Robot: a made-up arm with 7 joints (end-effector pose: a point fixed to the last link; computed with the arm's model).
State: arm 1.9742 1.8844 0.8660 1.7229 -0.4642 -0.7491 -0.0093
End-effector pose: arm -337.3 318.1 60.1 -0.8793 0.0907 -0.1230 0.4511
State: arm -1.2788 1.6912 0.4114 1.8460 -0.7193 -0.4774 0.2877
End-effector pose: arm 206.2 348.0 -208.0 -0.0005 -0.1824 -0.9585 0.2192
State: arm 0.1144 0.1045 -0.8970 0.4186 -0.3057 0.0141 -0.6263
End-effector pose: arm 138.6 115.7 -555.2 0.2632 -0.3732 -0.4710 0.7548
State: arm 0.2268 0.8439 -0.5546 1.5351 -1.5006 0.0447 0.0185
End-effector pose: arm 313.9 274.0 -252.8 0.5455 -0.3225 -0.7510 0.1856
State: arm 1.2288 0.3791 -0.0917 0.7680 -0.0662 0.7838 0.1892
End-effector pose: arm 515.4 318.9 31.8 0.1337 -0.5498 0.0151 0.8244
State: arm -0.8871 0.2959 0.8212 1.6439 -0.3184 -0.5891 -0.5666
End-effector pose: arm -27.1 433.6 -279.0 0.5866 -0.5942 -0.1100 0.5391
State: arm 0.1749 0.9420 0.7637 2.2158 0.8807 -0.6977 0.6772
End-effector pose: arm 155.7 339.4 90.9 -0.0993 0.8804 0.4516 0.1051
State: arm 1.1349 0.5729 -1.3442 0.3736 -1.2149 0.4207 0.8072
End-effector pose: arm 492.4 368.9 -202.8 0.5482 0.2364 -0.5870 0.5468
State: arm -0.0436 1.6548 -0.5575 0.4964 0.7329 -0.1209 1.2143
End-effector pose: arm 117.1 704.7 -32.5 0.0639 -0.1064 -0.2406 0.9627
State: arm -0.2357 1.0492 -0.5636 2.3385 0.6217 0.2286 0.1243
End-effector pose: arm 140.1 171.1 -179.9 -0.2957 -0.4875 -0.4027 0.7160
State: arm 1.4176 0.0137 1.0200 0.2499 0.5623 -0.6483 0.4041
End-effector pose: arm 575.0 219.5 -50.4 -0.2790 -0.7836 0.5190 0.1969
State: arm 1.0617 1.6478 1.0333 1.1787 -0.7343 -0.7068 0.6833
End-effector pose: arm -162.2 535.6 249.3 0.8932 -0.3698 -0.1462 0.2100
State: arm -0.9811 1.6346 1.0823 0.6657 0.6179 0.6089 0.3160
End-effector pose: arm 207.6 662.0 36.7 0.4142 -0.2710 0.1147 0.8613
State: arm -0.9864 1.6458 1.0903 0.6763 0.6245 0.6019 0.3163
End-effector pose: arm 214.7 657.6 40.3 0.4125 -0.2809 0.1045 0.8602
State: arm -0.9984 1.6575 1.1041 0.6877 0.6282 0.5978 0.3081
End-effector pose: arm 222.3 652.8 43.7 0.4148 -0.2885 0.0951 0.8577
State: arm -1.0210 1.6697 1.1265 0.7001 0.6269 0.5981 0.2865
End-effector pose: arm 230.6 647.5 46.1 0.4237 -0.2919 0.0869 0.8531
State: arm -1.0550 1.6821 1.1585 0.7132 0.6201 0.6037 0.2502
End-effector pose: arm 239.5 641.7 47.5 0.4395 -0.2910 0.0805 0.8460
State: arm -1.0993 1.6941 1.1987 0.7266 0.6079 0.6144 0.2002
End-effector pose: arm 248.6 635.6 47.3 0.4617 -0.2856 0.0759 0.8364
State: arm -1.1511 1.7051 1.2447 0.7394 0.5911 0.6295 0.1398
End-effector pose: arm 257.4 629.6 45.6 0.4887 -0.2765 0.0732 0.8242
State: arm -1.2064 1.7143 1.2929 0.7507 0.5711 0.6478 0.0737
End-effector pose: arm 265.1 624.3 42.4 0.5184 -0.2643 0.0721 0.8101
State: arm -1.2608 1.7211 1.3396 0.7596 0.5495 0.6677 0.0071
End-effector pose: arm 271.2 620.1 38.3 0.5484 -0.2499 0.0724 0.7947
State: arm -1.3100 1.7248 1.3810 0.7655 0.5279 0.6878 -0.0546
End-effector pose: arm 275.0 617.5 33.7 0.5766 -0.2342 0.0740 0.7792
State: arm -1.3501 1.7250 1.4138 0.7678 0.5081 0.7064 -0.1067
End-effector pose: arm 276.3 616.7 29.4 0.6009 -0.2181 0.0769 0.7651
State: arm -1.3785 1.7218 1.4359 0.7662 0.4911 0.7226 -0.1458
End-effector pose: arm 275.1 617.9 25.7 0.6201 -0.2023 0.0809 0.7537
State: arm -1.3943 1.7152 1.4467 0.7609 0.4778 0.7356 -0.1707
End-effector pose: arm 271.3 620.8 23.0 0.6336 -0.1873 0.0863 0.7457
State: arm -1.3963 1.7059 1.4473 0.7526 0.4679 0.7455 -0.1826
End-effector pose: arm 265.5 625.2 21.8 0.6418 -0.1743 0.0936 0.7409
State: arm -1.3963 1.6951 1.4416 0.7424 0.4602 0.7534 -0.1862
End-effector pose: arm 258.6 630.4 19.7 0.6467 -0.1603 0.1001 0.7389
